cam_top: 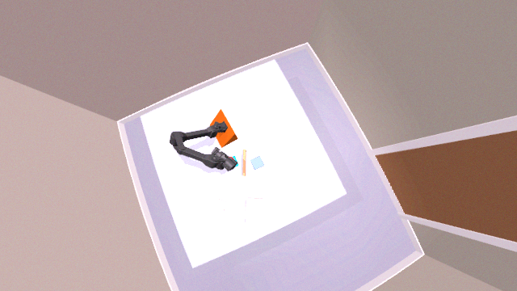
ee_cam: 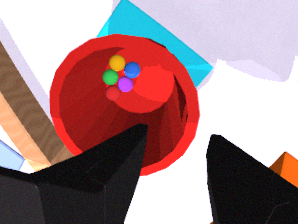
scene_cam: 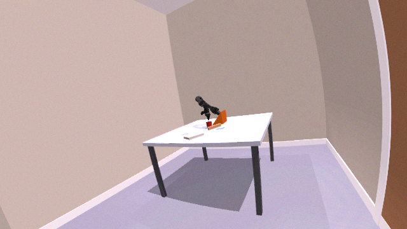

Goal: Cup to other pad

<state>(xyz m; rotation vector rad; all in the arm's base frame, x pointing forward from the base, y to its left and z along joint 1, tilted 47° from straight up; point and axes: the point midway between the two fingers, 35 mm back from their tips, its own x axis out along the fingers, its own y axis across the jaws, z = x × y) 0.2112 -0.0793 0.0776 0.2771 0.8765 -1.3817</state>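
My gripper tip is now 5 cm above the red cup, 3 cm short of it and 1 cm to the right of it. The rest, counted from my gripper tip: pale blue pad (18 cm to the left, 14 cm ahead, 10 cm below); then wooden bar (9 cm to the left, 8 cm below, 8 cm ahead); then flat white block (42 cm ahead, 8 cm below, 4 cm to the right).
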